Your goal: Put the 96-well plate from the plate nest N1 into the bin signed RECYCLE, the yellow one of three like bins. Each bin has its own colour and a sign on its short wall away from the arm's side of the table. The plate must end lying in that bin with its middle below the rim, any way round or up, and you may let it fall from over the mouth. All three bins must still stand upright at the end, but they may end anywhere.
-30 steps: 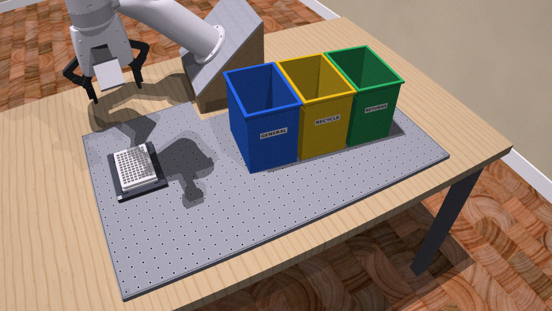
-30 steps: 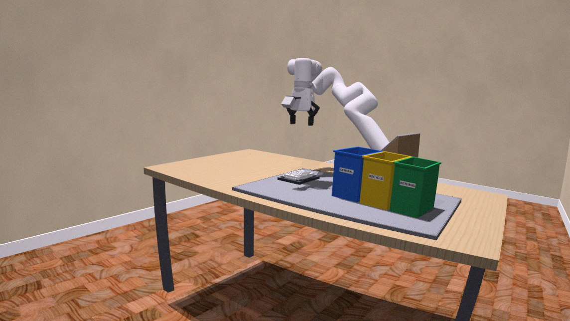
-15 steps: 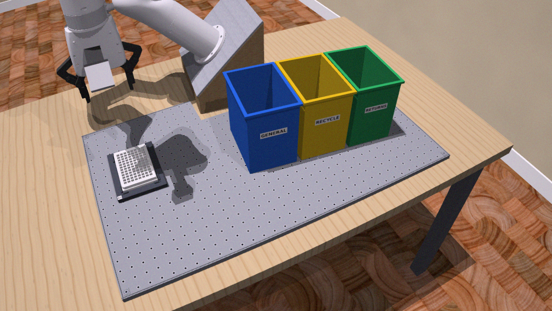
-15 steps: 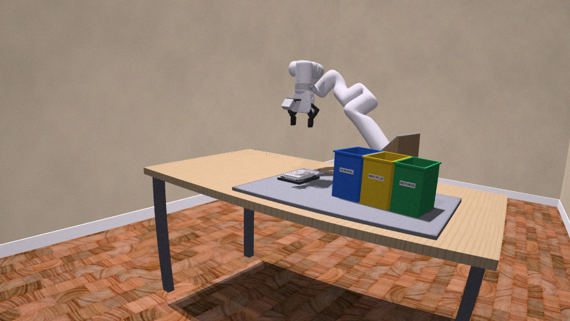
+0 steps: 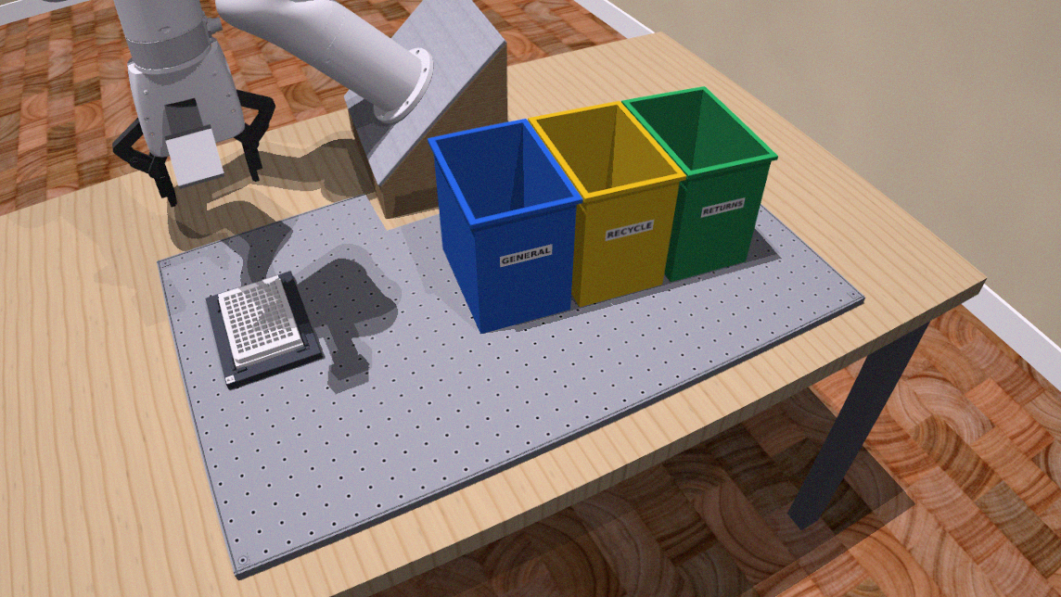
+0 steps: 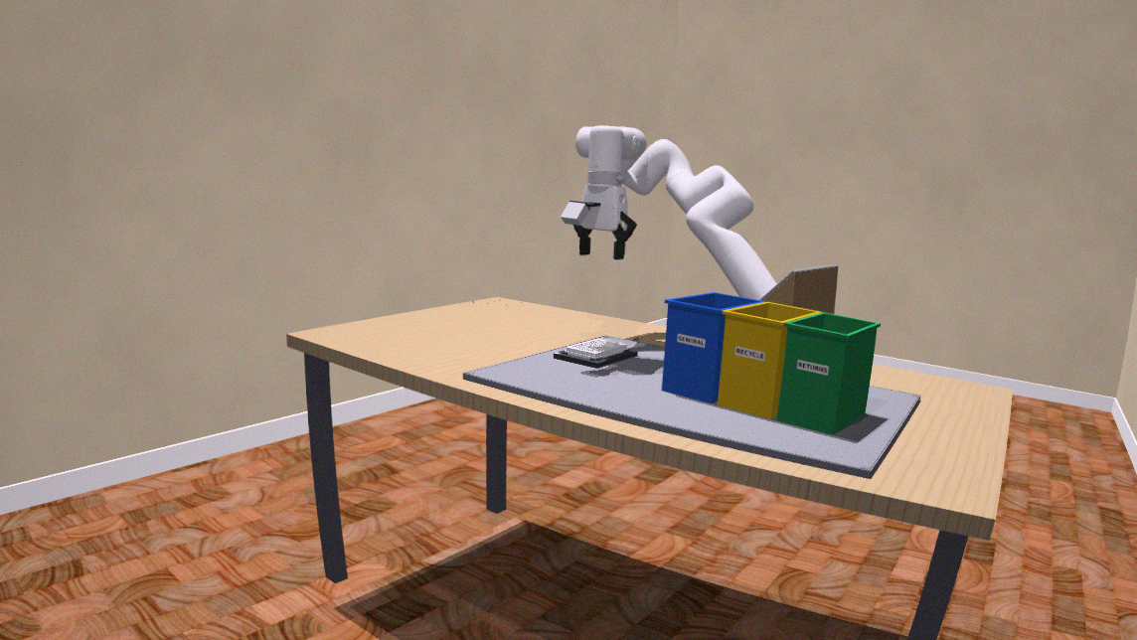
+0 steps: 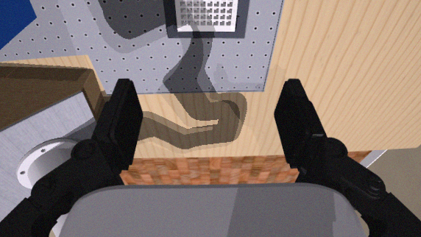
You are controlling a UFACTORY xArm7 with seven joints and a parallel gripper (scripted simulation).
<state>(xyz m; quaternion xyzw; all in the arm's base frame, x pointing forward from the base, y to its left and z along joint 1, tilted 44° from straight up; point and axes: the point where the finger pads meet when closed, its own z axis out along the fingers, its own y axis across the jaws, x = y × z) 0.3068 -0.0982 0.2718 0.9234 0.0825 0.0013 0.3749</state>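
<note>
Right now my hand is 220 mm above the white 96-well plate. Also, from my hand: blue general bin (320 mm to the left, 150 mm below); then yellow recycle bin (10 mm behind, 450 mm to the left, 150 mm below); then plate nest N1 (230 mm below).
</note>
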